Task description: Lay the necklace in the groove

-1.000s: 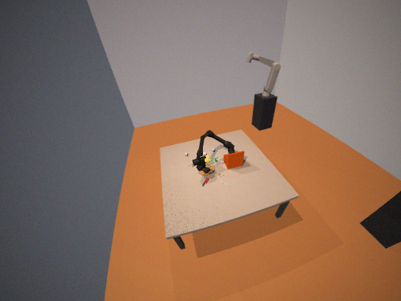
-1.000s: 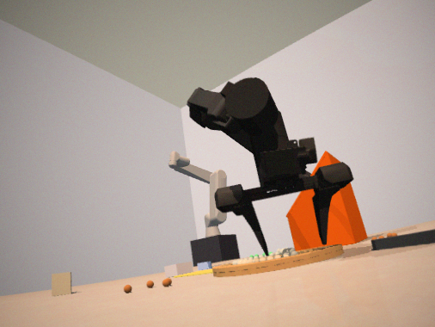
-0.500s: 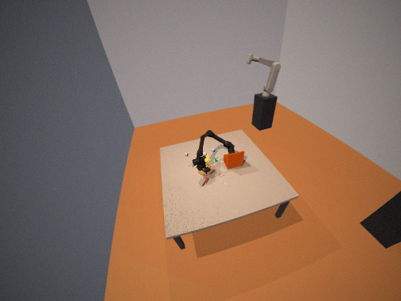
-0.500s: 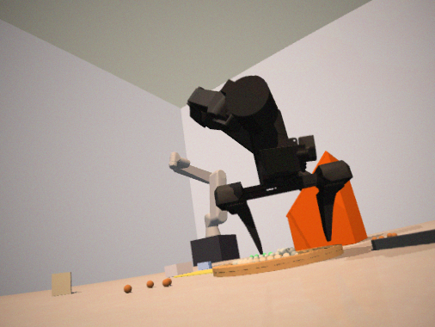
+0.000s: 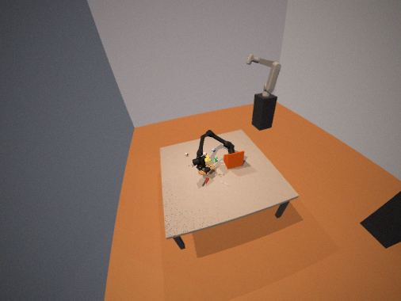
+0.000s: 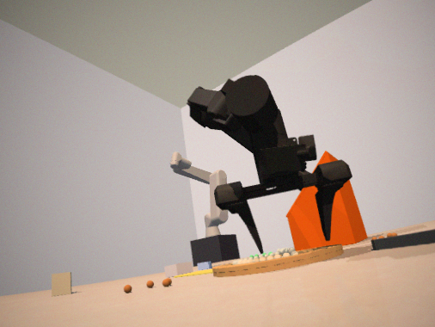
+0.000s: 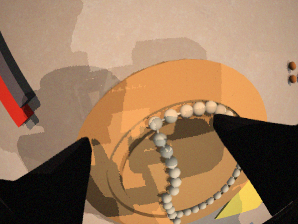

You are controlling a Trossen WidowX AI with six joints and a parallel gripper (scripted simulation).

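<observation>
My gripper tip is 5 cm to the left of the round wooden bead board, 4 cm past it and 1 cm above it. The rest, counted from my gripper tip: tan cube: 38 cm to the right, 12 cm ahead; then yellow flat piece: 21 cm to the right, 10 cm behind, 2 cm below; then red-handled tool: 13 cm to the left, 2 cm below, 2 cm ahead.
</observation>
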